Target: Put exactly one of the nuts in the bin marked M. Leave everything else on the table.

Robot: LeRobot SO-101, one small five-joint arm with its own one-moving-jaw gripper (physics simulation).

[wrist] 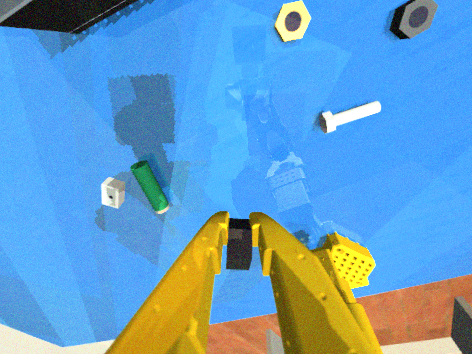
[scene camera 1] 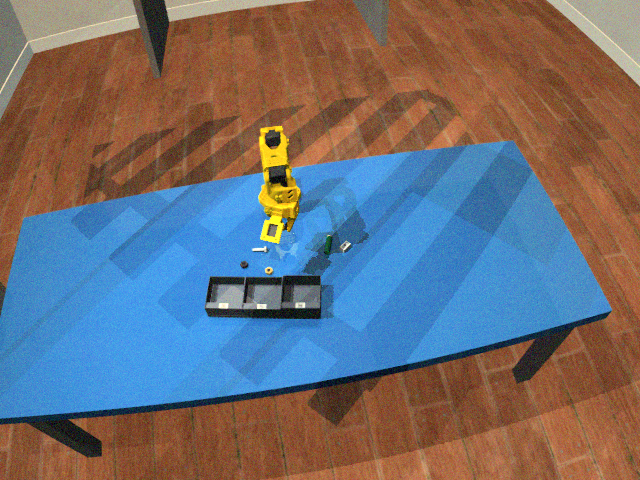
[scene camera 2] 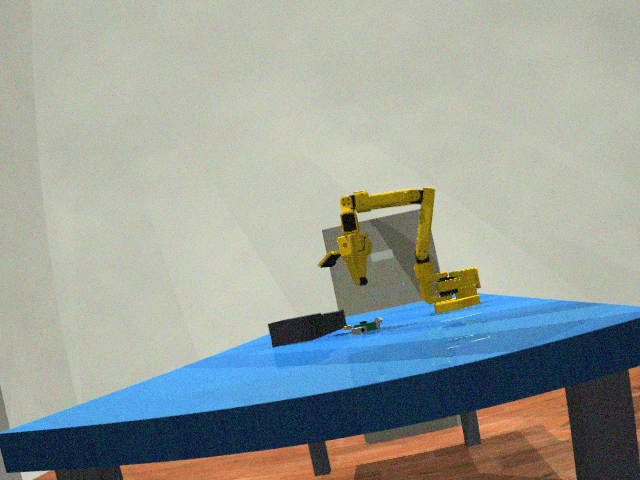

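Note:
My gripper is shut on a black nut, pinched between the jaw tips well above the table. The jaws stand on the robot's side of the bins. A yellow nut lies on the table beside the bin row. Another dark nut lies to its left in scene view 1. The black three-compartment bin row stands beyond them; no part is seen in its compartments in scene view 1. Its white labels are too small to read.
A white bolt lies near the nuts. A green cylinder and a small white block lie to the right in scene view 1. All rest on the blue table.

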